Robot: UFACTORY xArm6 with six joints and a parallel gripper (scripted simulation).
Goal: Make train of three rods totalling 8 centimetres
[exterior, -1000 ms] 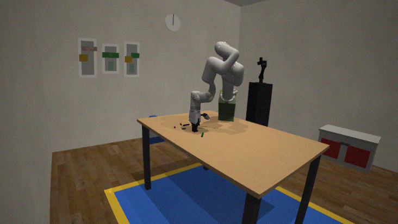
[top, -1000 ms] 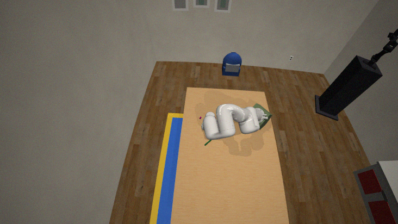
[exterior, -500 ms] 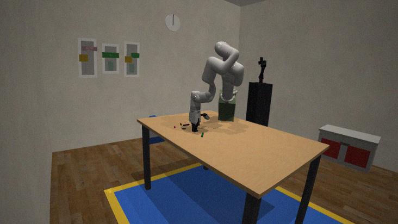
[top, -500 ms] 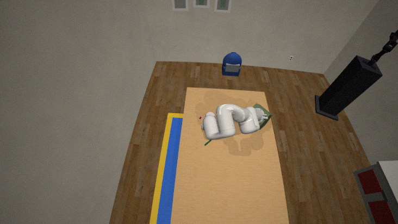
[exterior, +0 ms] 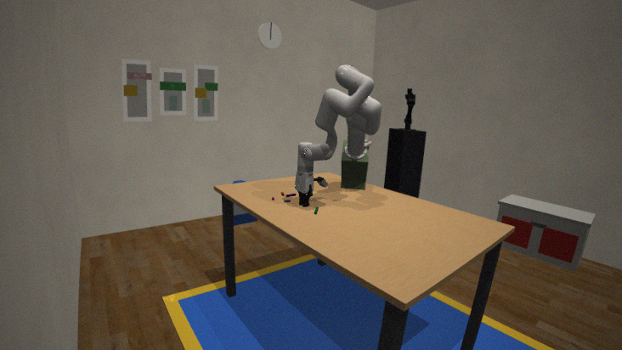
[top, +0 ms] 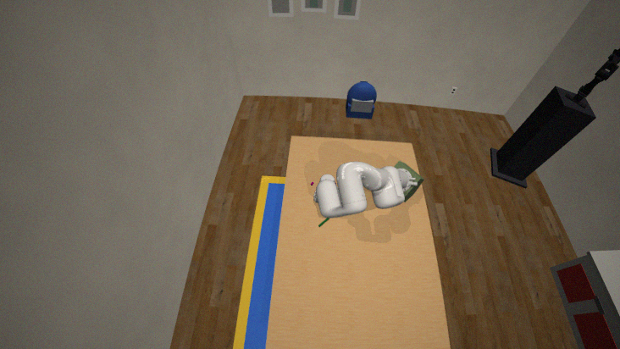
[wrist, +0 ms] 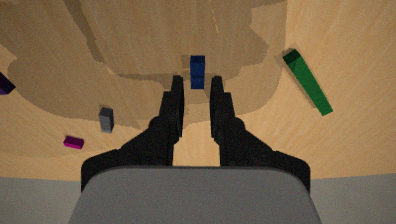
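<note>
Now: the purple rod 170 mm to the right of my hand, 20 mm below it and 20 mm ahead of it. Round my hand: green rod (90 mm to the left, 40 mm behind, 20 mm below); then magenta rod (130 mm ahead, 120 mm to the right, 20 mm below); then grey rod (80 mm to the right, 70 mm ahead, 20 mm below).
</note>
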